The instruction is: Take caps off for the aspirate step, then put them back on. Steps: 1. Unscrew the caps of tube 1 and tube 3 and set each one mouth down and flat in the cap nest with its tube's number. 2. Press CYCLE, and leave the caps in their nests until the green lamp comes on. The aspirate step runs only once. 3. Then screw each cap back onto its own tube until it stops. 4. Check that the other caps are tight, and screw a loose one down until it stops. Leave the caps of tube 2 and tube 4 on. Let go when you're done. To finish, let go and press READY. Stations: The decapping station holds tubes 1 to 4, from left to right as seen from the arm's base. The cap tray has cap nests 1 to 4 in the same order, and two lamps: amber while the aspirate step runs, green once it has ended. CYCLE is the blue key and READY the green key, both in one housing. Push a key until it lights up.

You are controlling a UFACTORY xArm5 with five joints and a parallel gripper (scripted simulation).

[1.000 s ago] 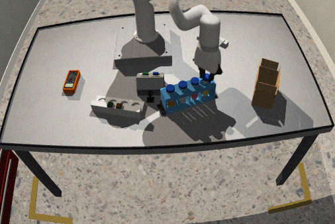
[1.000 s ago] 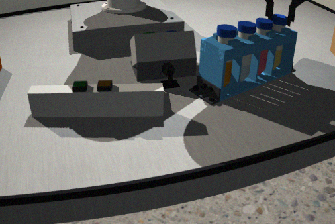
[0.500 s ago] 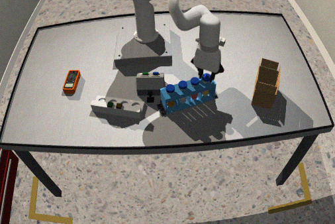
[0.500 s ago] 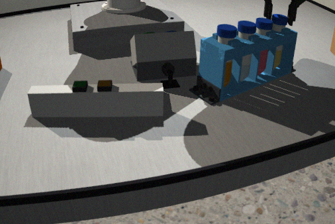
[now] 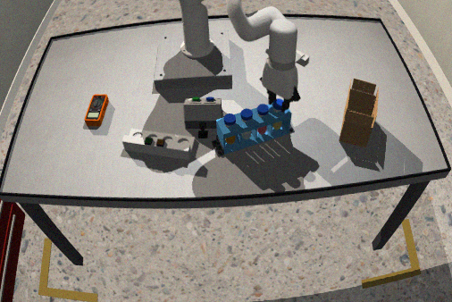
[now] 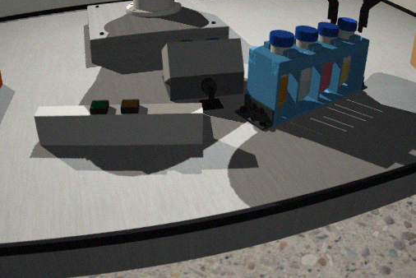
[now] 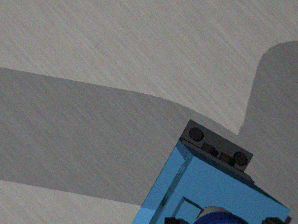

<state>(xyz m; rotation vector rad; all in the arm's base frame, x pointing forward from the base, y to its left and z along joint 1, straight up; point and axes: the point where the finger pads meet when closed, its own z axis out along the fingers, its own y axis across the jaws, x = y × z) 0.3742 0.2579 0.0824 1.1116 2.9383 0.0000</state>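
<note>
Now: the blue cap 5 cm to the right of my hand, 2 cm below it and 2 cm ahead of it. Also, from my hand: blue key (21 cm to the right, 8 cm behind, 6 cm below); green key (25 cm to the right, 8 cm behind, 6 cm below); grey key housing (23 cm to the right, 8 cm below, 6 cm behind).
</note>
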